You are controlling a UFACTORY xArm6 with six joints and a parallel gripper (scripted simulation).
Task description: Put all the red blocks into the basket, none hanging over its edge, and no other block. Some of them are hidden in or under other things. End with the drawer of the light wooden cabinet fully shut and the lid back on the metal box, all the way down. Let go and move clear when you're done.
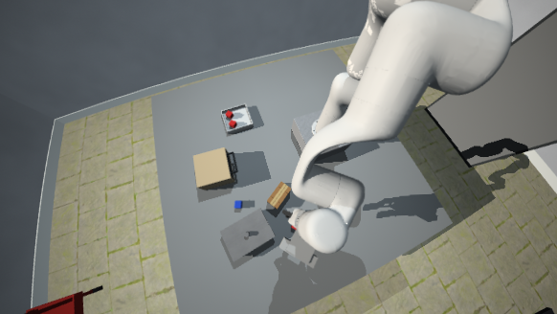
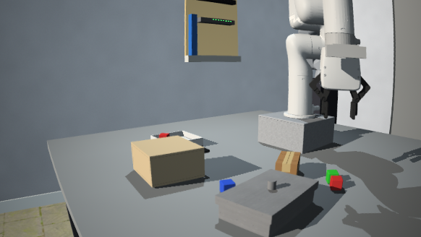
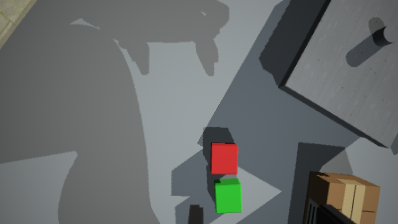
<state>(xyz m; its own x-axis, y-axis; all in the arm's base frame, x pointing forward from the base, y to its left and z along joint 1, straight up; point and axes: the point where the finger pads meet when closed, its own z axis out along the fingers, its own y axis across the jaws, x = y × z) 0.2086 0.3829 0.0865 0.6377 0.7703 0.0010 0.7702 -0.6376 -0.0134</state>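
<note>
The green block is 180 mm below my hand, 20 mm to the right of it and 20 mm behind it. Round my hand: blue block (240 mm ahead, 180 mm below, 110 mm to the right); then knobbed lid (210 mm ahead, 140 mm below, 10 mm to the left); then cardboard box (160 mm below, 120 mm to the right, 50 mm ahead).
</note>
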